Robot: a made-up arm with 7 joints.
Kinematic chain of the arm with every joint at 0, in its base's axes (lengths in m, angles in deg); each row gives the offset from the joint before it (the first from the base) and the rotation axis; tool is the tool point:
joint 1: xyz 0 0 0.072 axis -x
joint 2: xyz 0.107 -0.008 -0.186 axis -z
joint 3: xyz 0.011 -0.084 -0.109 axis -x
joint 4: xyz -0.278 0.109 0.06 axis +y
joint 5: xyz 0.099 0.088 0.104 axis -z
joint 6: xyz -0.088 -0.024 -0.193 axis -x
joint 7: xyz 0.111 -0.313 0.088 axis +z
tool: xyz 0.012 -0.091 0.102
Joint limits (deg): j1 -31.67..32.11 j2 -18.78..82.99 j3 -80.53..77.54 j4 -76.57..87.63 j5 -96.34..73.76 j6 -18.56..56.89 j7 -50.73..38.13
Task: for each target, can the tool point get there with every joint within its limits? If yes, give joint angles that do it. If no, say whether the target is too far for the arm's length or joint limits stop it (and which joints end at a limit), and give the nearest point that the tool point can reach.
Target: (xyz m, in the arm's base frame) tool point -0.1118 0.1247 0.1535
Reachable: yes | joints 1.19 11.95 29.05 -29.05 -14.86 34.21 -2.42
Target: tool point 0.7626 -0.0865 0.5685
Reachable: no: joint limits stop it (at a limit: joint 1, joint 2, joint 4, joint 5) | nearest point 0.4727 0.0505 0.3102 | short by 0.412 m
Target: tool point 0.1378 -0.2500 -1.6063
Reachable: no: too far | nearest point 0.0655 -0.1341 -0.8282 | short by 0.790 m
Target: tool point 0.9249 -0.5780 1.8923
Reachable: no: too far | nearest point 0.1877 -0.3903 0.5179 | short by 1.571 m
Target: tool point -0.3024 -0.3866 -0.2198
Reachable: yes | joints -3.76 -2.97 -67.87 -48.02 22.73 29.14 21.75
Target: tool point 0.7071 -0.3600 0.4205
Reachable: no: joint limits stop it (at a limit: joint 1, joint 2, joint 3, joint 6) | nearest point 0.4131 -0.3115 0.3018 | short by 0.321 m
